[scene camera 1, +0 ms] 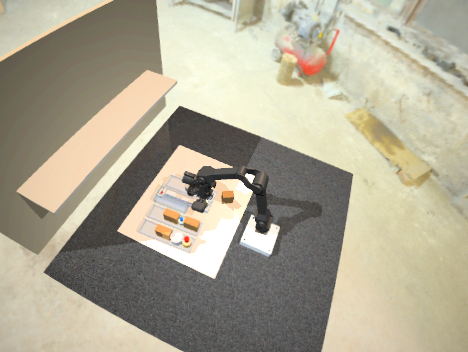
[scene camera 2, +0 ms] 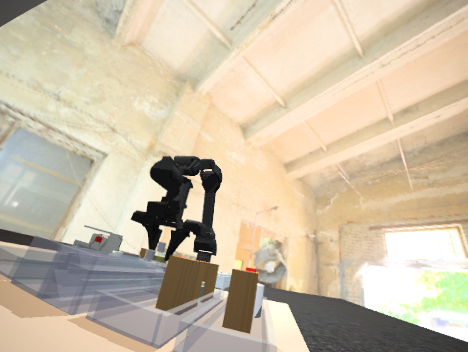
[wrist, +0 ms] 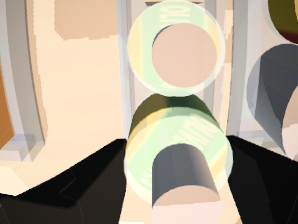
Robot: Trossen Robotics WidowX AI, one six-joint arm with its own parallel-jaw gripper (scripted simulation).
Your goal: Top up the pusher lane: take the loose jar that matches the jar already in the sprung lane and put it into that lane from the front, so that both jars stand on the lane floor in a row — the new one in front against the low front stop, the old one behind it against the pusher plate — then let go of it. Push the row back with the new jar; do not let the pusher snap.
Labels:
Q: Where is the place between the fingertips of the gripper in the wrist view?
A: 175,147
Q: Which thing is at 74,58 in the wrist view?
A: A white board.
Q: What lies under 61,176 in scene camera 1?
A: A long bench.

